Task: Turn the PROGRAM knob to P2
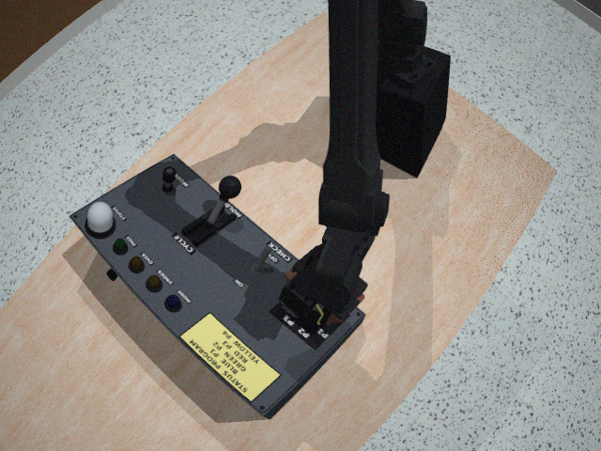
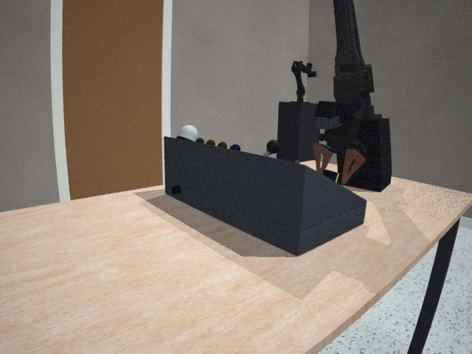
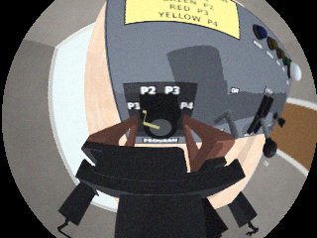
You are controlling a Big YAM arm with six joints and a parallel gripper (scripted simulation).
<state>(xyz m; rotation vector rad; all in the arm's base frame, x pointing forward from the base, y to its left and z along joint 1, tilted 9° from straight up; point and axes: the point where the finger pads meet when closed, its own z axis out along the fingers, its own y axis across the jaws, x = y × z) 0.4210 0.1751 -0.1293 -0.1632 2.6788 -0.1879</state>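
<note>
Right now my hand is 120 mm to the left of the check toggle and 10 mm short of it. The rest, counted from my hand: small knob (360 mm to the right, 30 mm ahead); dark grey console (170 mm to the right, 50 mm ahead, 20 mm below); ball-topped lever (240 mm to the right, 10 mm above).
</note>
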